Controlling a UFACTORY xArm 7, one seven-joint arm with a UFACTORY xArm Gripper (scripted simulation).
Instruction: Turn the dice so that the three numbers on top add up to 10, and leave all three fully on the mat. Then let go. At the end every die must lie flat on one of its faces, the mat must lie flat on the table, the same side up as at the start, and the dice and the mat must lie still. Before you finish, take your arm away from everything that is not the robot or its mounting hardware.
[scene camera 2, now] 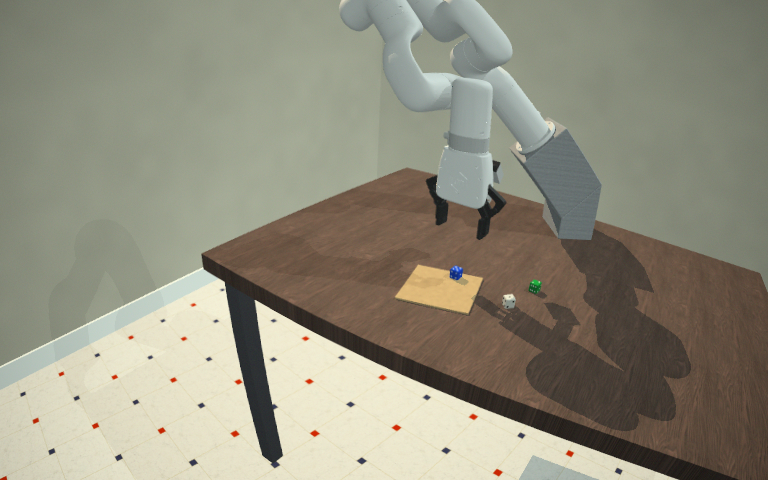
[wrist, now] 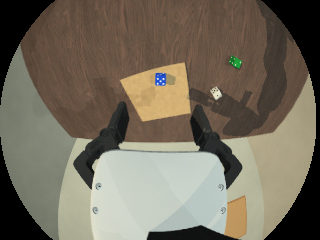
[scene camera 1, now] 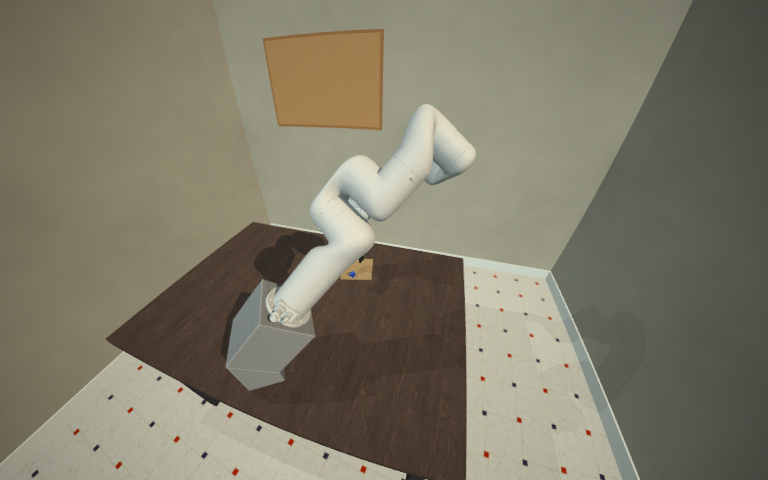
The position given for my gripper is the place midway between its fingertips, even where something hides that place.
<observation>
In view: my gripper [scene camera 2: 461,230] and a tan mat [scene camera 2: 427,286].
The tan mat also shows in the wrist view [wrist: 151,102]. My gripper also shows in the wrist view [wrist: 160,111].
</observation>
